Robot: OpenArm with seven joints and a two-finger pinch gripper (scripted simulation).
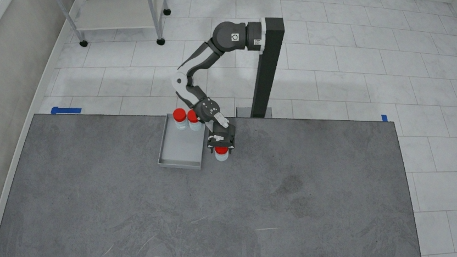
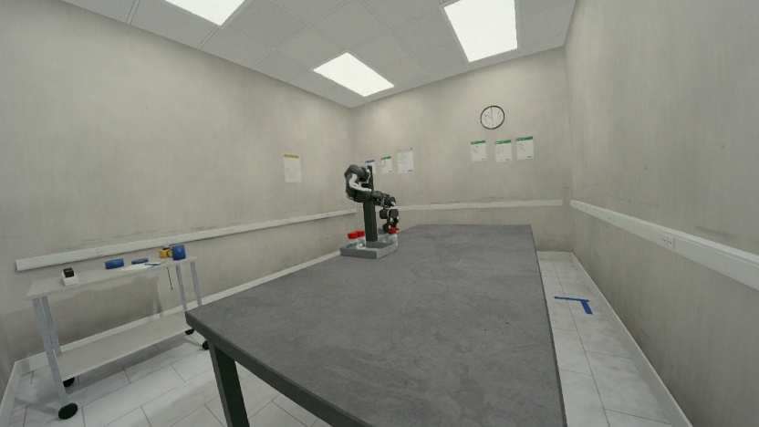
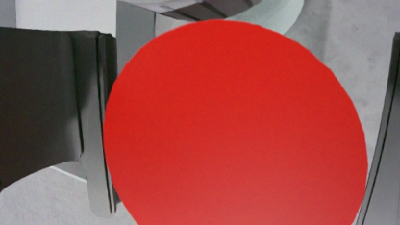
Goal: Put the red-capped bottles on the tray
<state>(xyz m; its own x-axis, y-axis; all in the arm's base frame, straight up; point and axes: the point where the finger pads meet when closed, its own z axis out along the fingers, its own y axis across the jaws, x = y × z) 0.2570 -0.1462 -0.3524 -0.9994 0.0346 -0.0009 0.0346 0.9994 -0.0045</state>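
Right now my hand is 6 cm past the grey-capped bottle, 1 cm to the left of it and 5 cm above it. Also, from my hand: grey tray: 6 cm behind, 17 cm to the right, 8 cm below.
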